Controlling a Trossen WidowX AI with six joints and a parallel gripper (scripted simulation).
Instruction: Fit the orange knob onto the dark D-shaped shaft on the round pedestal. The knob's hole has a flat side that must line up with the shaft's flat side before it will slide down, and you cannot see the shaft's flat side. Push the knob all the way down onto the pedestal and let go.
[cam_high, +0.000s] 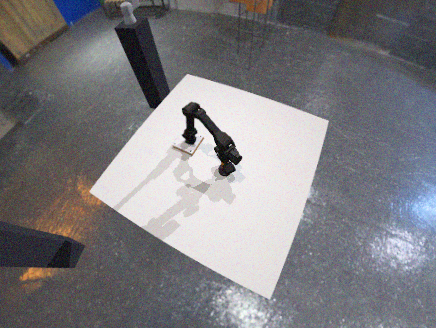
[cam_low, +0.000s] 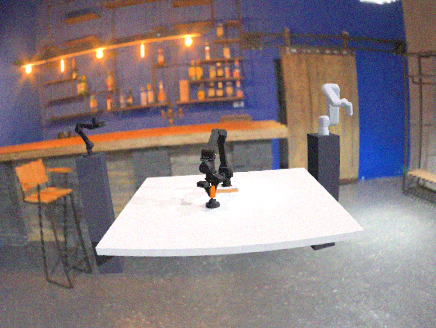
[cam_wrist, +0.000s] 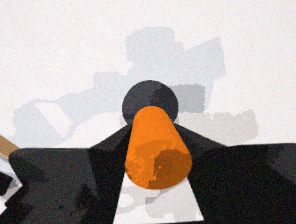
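Now: gripper tip 4 cm above the round pedestal. Round my gripper tip: orange knob: 2 cm above.
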